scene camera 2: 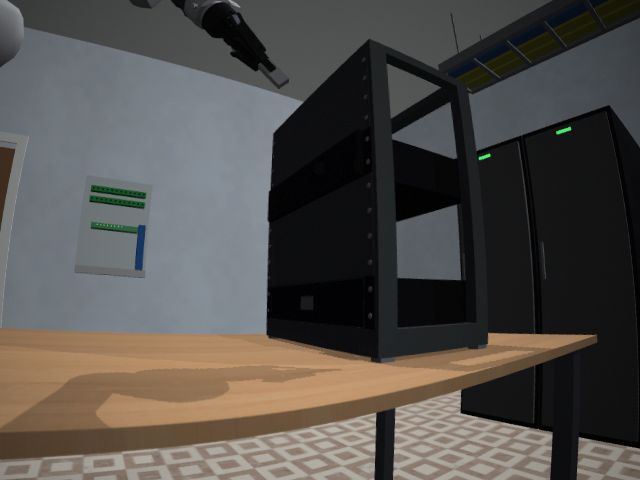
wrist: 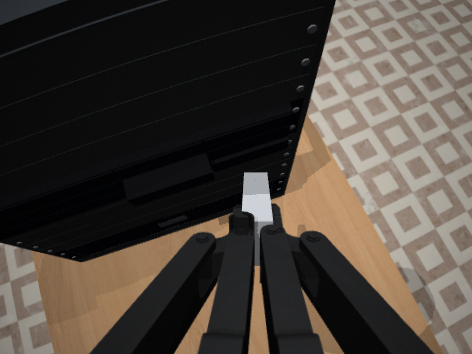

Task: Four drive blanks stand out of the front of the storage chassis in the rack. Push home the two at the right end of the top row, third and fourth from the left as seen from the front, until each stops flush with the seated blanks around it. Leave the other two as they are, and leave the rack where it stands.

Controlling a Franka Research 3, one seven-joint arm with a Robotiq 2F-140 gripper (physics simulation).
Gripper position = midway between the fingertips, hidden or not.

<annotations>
my gripper: scene camera 2 283, 83; wrist 255, 190
dark rack: scene camera 2; wrist
same spot on dark rack: (wrist: 127, 127) = (scene camera 2: 317, 141)
</annotations>
